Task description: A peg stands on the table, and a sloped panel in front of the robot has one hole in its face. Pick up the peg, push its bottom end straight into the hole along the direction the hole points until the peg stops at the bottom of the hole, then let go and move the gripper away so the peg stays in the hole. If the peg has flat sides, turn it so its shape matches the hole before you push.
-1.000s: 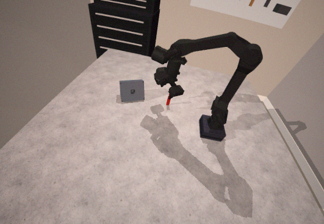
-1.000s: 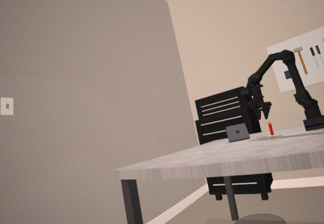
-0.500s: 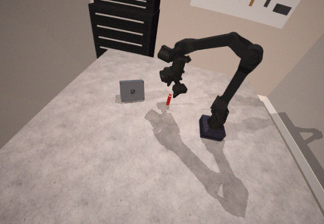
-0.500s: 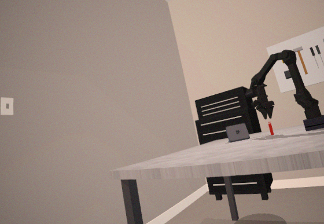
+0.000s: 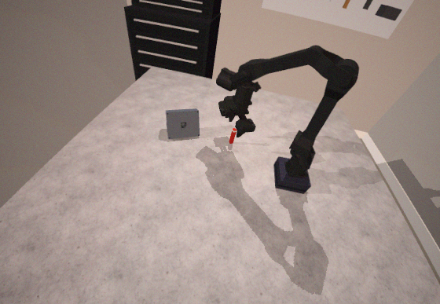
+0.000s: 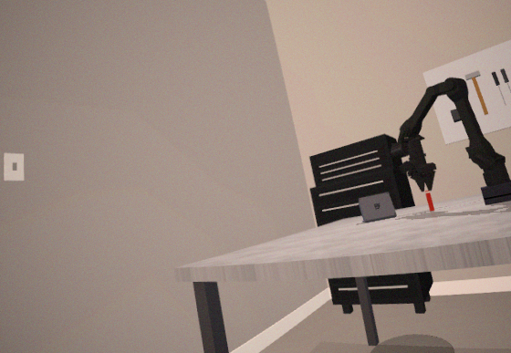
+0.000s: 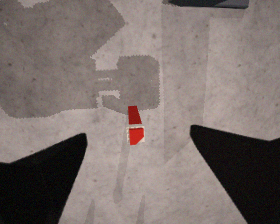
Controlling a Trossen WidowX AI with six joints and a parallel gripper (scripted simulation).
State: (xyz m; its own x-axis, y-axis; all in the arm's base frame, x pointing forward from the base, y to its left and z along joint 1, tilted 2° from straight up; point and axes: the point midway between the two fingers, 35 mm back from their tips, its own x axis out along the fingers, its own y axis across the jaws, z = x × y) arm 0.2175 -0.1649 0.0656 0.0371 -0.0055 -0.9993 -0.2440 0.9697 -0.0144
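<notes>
Right now my gripper tip is 20 mm above the red peg. Round my gripper tip: grey sloped panel 210 mm ahead, 40 mm to the right, 30 mm below.
</notes>
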